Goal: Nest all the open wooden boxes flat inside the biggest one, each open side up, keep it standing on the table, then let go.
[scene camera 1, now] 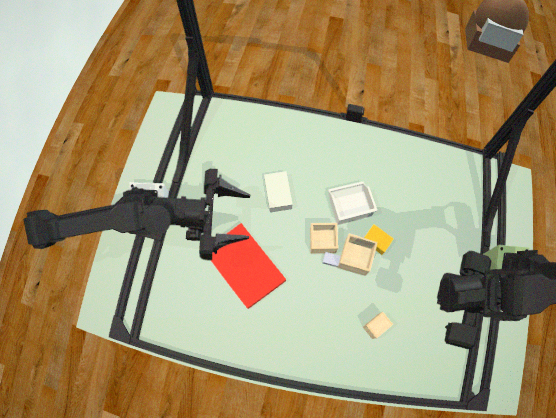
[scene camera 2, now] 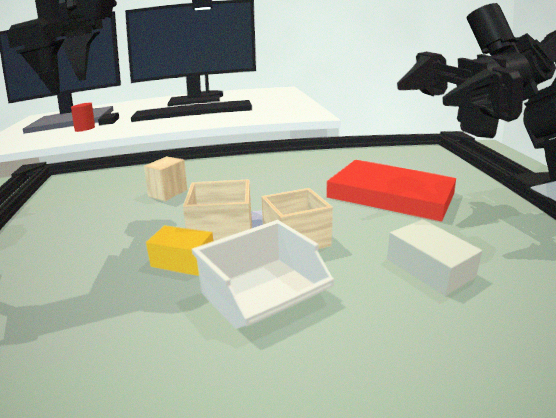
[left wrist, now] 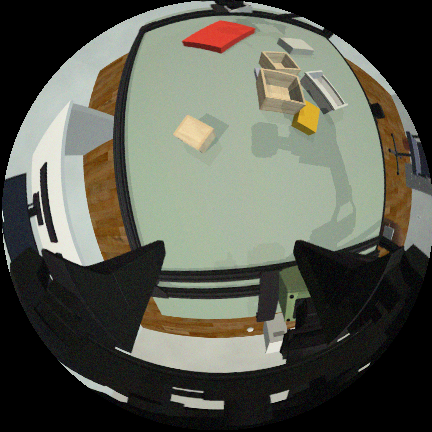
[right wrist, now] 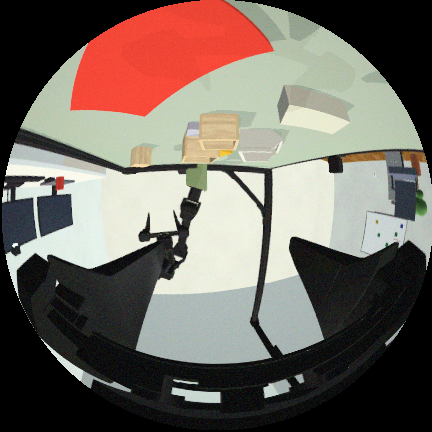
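Where they show: left gripper, between the fingertips: (scene camera 2: pixel 69 86) (left wrist: pixel 231 248) (right wrist: pixel 160 210); right gripper, between the fingertips: (scene camera 1: pixel 249 216) (scene camera 2: pixel 419 93) (right wrist: pixel 227 246); left arm's base, origin of its link: (scene camera 1: pixel 512 265) (left wrist: pixel 308 306) (right wrist: pixel 195 187); right arm's base, origin of its link: (scene camera 1: pixel 146 202).
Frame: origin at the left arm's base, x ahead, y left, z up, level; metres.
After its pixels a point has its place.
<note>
The larger open wooden box (scene camera 1: pixel 358 254) {y -0.029, x 0.400, z -0.106 m} (scene camera 2: pixel 217 215) {y -0.057, x 0.401, z -0.064 m} (left wrist: pixel 280 104) {y -0.009, x 0.372, z -0.073 m} (right wrist: pixel 196 148) {y -0.016, x 0.446, z -0.066 m} stands upright on the table, open side up. A smaller open wooden box (scene camera 1: pixel 324 237) {y -0.065, x 0.489, z -0.106 m} (scene camera 2: pixel 311 225) {y -0.086, x 0.501, z -0.078 m} (right wrist: pixel 219 129) {y -0.054, x 0.524, z -0.077 m} stands open side up beside it, not inside it. A still smaller wooden piece (scene camera 1: pixel 378 325) {y 0.151, x 0.345, z -0.059 m} (scene camera 2: pixel 166 179) {y 0.123, x 0.343, z -0.077 m} (left wrist: pixel 195 132) {y 0.145, x 0.337, z -0.059 m} lies apart, nearer the bottom in scene camera 1; no opening shows, so I cannot tell a block from an upturned box. My right gripper (scene camera 1: pixel 248 216) {y -0.044, x 0.659, z 0.060 m} (scene camera 2: pixel 423 93) {y -0.044, x 0.659, z 0.060 m} (right wrist: pixel 227 246) {y -0.044, x 0.659, z 0.060 m} is open and empty, raised left of the boxes in scene camera 1. My left gripper (scene camera 2: pixel 67 82) {y 0.120, x 0.215, z 0.086 m} (left wrist: pixel 231 248) {y 0.120, x 0.215, z 0.086 m} is open and empty, raised far from the boxes.
A yellow block (scene camera 1: pixel 380 239) {y -0.065, x 0.351, z -0.078 m} (scene camera 2: pixel 177 250) {y -0.091, x 0.351, z -0.082 m} and a lavender block (scene camera 1: pixel 331 259) {y -0.008, x 0.468, z -0.094 m} sit close by the larger box. A white bin (scene camera 1: pixel 351 200) {y -0.169, x 0.427, z -0.103 m} (scene camera 2: pixel 260 285) {y -0.147, x 0.428, z -0.103 m}, a white block (scene camera 1: pixel 277 190) {y -0.165, x 0.616, z -0.077 m} (scene camera 2: pixel 435 255) {y -0.193, x 0.598, z -0.076 m} and a red slab (scene camera 1: pixel 249 267) {y 0.034, x 0.661, z -0.085 m} (scene camera 2: pixel 390 190) {y -0.007, x 0.646, z -0.084 m} lie around them. Dark rails edge the table.
</note>
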